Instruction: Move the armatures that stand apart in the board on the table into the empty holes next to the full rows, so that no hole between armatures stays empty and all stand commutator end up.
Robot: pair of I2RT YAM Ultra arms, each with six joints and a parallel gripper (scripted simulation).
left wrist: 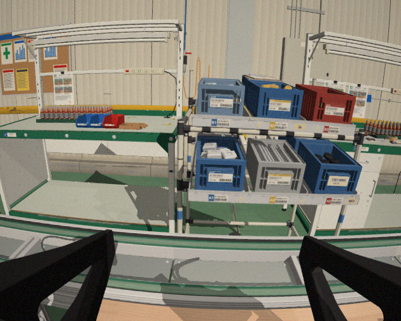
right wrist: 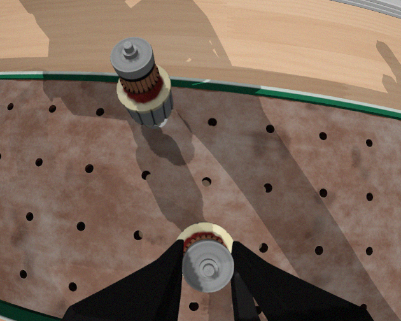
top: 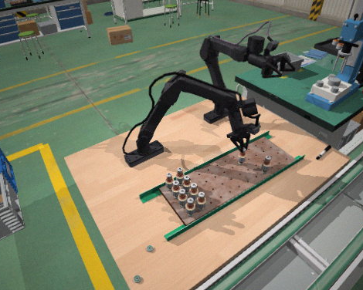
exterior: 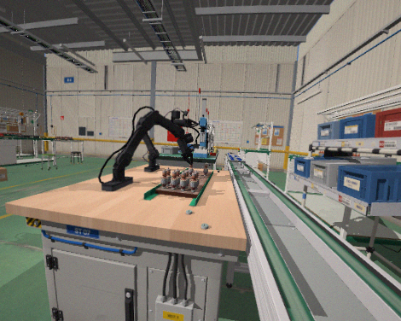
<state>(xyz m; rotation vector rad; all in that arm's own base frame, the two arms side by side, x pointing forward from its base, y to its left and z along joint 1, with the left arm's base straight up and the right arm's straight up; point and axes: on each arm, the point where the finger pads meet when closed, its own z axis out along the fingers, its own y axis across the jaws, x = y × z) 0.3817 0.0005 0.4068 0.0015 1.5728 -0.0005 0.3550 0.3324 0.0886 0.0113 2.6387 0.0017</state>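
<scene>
My right hand is 1 cm short of the brown board, 8 cm to the left of it and 10 cm above it. Also, from my right hand: black marker: 23 cm ahead, 41 cm to the left, 11 cm below.
</scene>
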